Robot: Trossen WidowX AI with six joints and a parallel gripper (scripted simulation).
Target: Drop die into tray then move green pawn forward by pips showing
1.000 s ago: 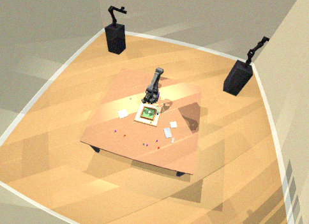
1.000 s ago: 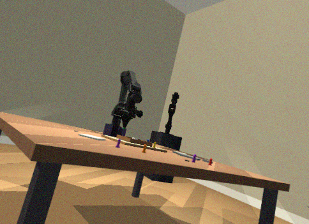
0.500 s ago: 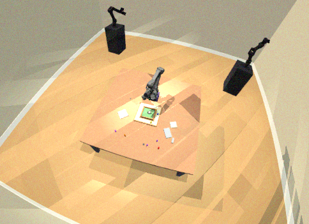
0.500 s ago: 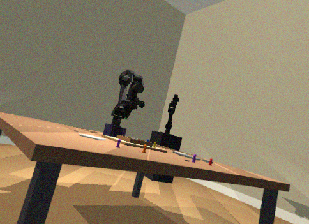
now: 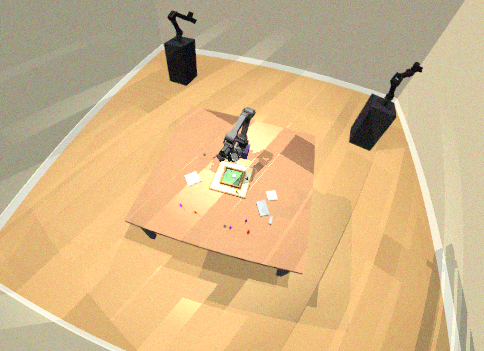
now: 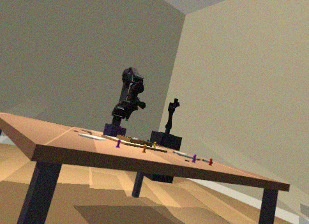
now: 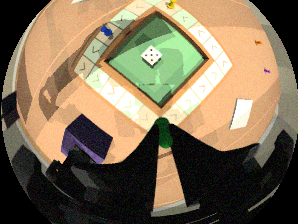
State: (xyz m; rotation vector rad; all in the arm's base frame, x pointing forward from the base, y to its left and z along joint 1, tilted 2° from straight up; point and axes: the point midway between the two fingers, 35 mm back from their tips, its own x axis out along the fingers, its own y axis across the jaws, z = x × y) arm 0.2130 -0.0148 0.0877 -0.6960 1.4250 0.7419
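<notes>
Right now the green tray is 5 cm ahead of my gripper tip, 6 cm to the left of it and 13 cm below it. Also, from my gripper tip: blue pawn 1 cm ahead, 16 cm to the left, 11 cm below; green pawn 1 cm above; white die 4 cm ahead, 6 cm to the left, 11 cm below.
</notes>
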